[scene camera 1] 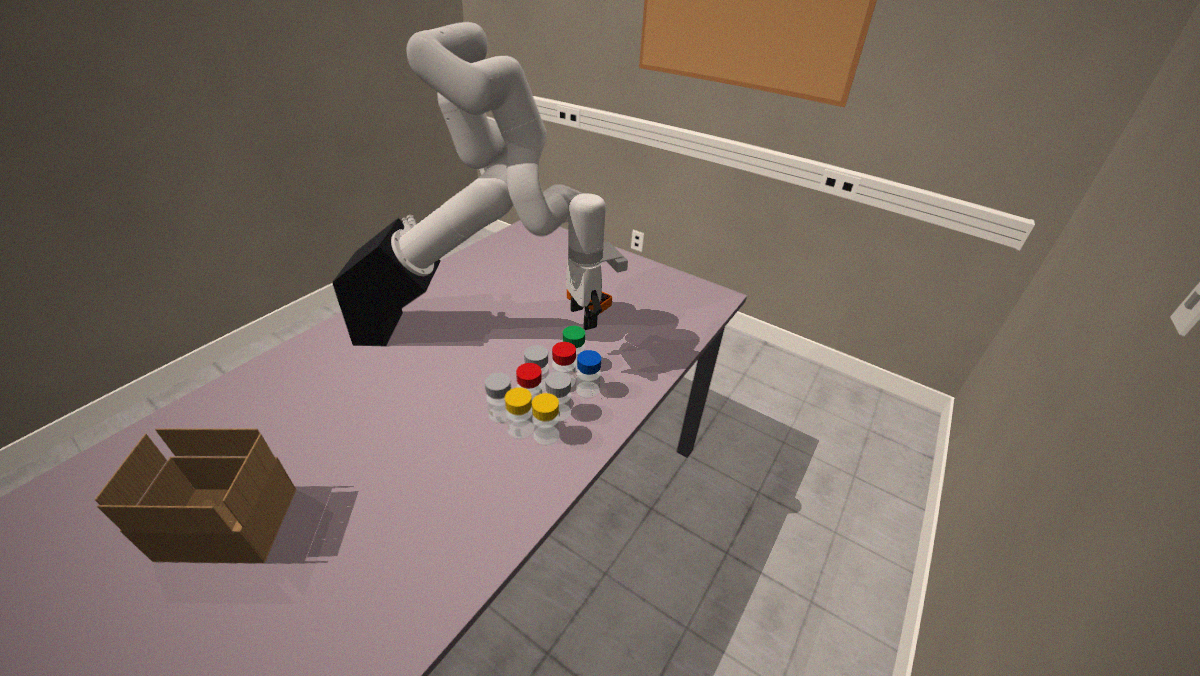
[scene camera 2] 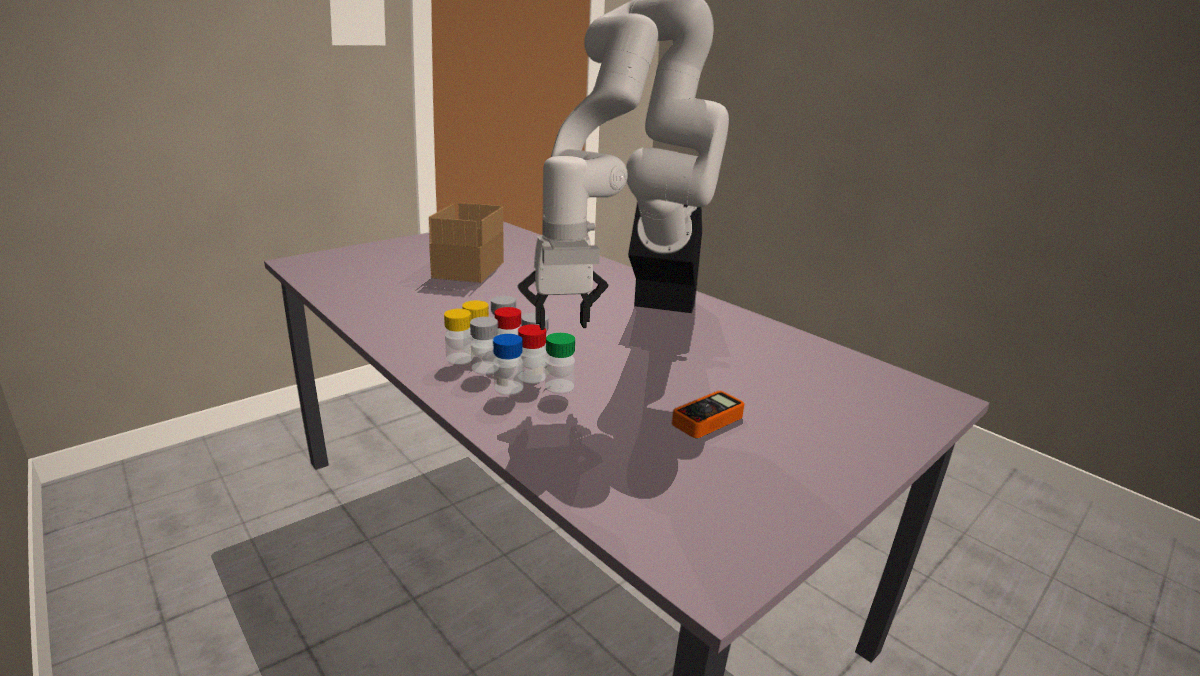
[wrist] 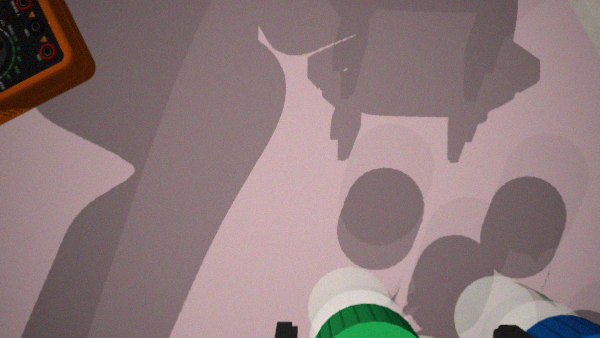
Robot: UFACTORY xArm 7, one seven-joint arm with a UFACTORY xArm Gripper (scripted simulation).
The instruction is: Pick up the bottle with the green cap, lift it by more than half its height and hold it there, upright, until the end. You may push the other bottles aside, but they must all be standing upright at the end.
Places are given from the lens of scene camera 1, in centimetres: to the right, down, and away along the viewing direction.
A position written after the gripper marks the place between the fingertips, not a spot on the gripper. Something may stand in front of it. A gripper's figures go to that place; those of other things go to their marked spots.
gripper (scene camera 1: 583,319): -4, -4, 117
cardboard box (scene camera 1: 183,519): -64, 28, 71
red-capped bottle (scene camera 1: 563,353): -8, 4, 112
blue-capped bottle (scene camera 1: 588,376): -3, 9, 112
The marked spots on the cardboard box and the blue-capped bottle are 77 cm apart.
